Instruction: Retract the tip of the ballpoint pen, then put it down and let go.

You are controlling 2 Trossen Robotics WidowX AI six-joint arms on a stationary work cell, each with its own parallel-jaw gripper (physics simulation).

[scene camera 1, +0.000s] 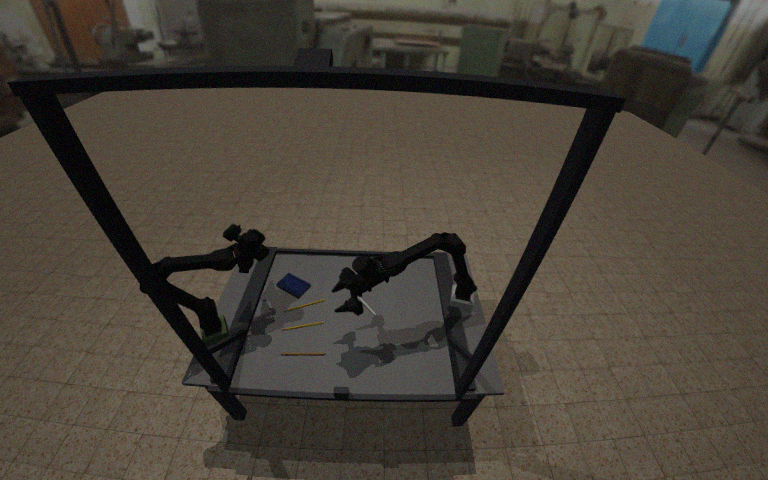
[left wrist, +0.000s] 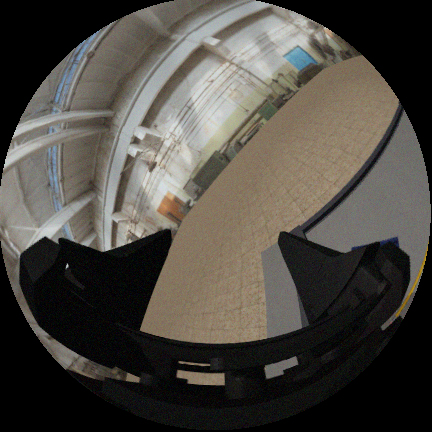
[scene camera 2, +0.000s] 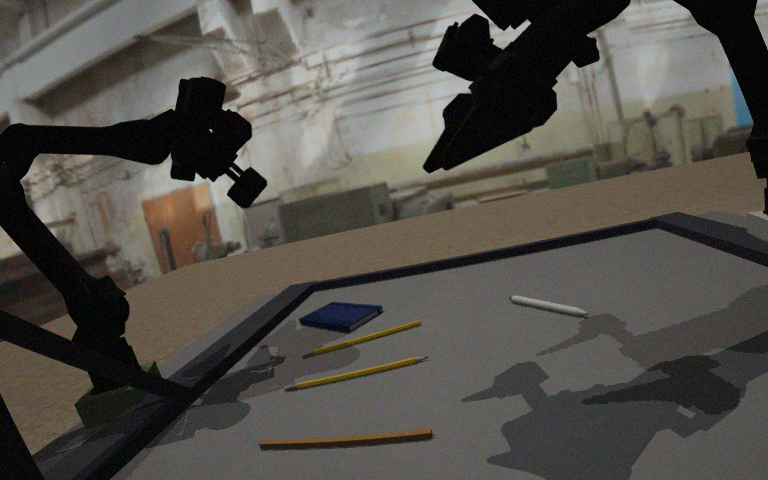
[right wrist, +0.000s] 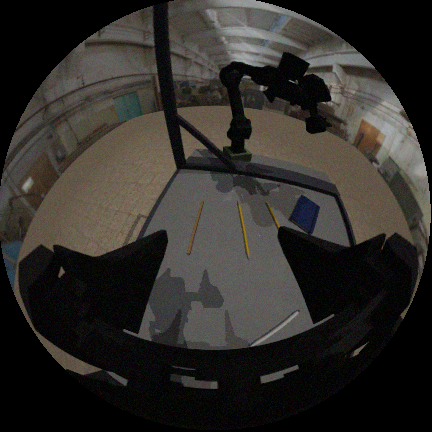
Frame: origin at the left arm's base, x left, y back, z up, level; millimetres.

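Where they show: left gripper, fingertip midpoint: [left wrist: 226, 236] [scene camera 2: 231, 168] [right wrist: 328, 112]; right gripper, fingertip midpoint: [scene camera 1: 333, 301] [scene camera 2: 432, 169] [right wrist: 223, 234]; left arm's base, link origin: [scene camera 1: 212, 327] [right wrist: 236, 149]; right arm's base, link origin: [scene camera 1: 462, 294].
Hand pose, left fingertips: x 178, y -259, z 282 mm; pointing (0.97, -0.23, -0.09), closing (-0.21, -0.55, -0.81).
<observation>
Things, the pixels of their top centre, and the offset from my left fingertips.
- white ballpoint pen, top centre: [scene camera 2: 546, 300] [right wrist: 277, 330] [scene camera 1: 366, 304] dy -373, dx -349, dz -309 mm
- blue book, top centre: [scene camera 2: 339, 312] [right wrist: 306, 211] [scene camera 1: 293, 284] dy -122, dx -81, dz -310 mm
- orange-brown stick, top centre: [scene camera 2: 339, 438] [right wrist: 195, 223] [scene camera 1: 302, 353] dy -37, dx -440, dz -315 mm
A white ballpoint pen [scene camera 1: 368, 307] [scene camera 2: 548, 306] [right wrist: 275, 328] lies on the grey table. In scene camera 2 it has a small dark point at its right end and a dark spot at its left end; whether the tip is out is too small to tell. My right gripper [scene camera 1: 335, 300] [scene camera 2: 436, 168] [right wrist: 223, 234] is open and empty, high above the table; in scene camera 1 its fingers are left of the pen. In the right wrist view the pen is low, near the right finger. My left gripper [left wrist: 226, 236] is open and empty, raised at the left side, far from the pen.
A blue book [scene camera 1: 293, 285] [scene camera 2: 341, 316] [right wrist: 305, 214], two yellow pencils [scene camera 2: 362, 339] [scene camera 2: 356, 374] and an orange-brown stick [scene camera 1: 303, 354] [scene camera 2: 345, 439] [right wrist: 195, 227] lie left of the pen in scene camera 2. Dark frame posts [scene camera 1: 90, 175] [scene camera 1: 538, 243] stand at both sides of the table.
</observation>
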